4 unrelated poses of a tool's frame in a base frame.
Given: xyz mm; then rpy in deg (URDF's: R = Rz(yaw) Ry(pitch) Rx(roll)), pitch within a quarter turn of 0, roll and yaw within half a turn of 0.
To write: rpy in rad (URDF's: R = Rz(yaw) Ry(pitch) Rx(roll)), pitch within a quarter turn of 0, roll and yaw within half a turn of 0; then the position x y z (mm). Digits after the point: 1 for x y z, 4 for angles.
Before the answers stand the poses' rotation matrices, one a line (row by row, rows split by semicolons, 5 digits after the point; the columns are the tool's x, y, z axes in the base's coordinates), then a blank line. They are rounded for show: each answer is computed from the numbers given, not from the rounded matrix.
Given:
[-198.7, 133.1, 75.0, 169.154, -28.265, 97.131]
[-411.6, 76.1, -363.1, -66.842, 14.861, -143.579]
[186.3, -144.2, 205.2, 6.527, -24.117, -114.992]
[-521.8, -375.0, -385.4, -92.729, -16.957, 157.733]
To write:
-0.10934 0.98560 0.12898; 0.87395 0.03350 0.48485; 0.47355 0.16573 -0.86503
-0.77776 0.42324 0.46471; -0.57385 -0.17645 -0.79972; -0.25647 -0.88867 0.38011
-0.38561 0.92012 0.06848; -0.82725 -0.37766 0.41597; 0.40860 0.10375 0.90680
-0.88519 -0.25156 -0.39134; 0.36245 0.15445 -0.91912; 0.29165 -0.95544 -0.04554

[2.9523, -0.4933, 1.6953, -198.7, 133.1, 75.0]
[-1.1666, 0.2594, -2.5059, -411.6, 76.1, -363.1]
[0.1139, -0.4209, -2.0070, 186.3, -144.2, 205.2]
[-1.6184, -0.2960, 2.7530, -521.8, -375.0, -385.4]

